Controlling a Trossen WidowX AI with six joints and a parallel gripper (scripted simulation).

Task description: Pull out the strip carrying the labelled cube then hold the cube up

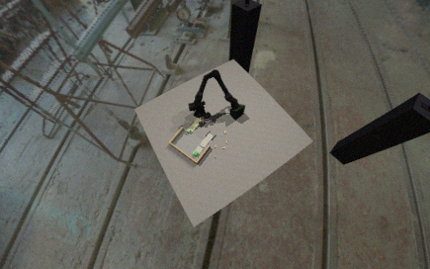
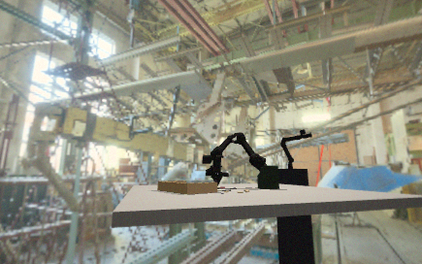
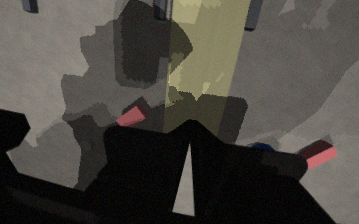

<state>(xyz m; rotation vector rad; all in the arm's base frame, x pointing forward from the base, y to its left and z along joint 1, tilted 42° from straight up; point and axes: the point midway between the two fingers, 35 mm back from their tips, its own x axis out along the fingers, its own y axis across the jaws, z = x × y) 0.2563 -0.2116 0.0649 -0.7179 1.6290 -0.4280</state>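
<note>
Right now my gripper tip is 10 mm past the blue disc and 90 mm to the left of it.
</note>
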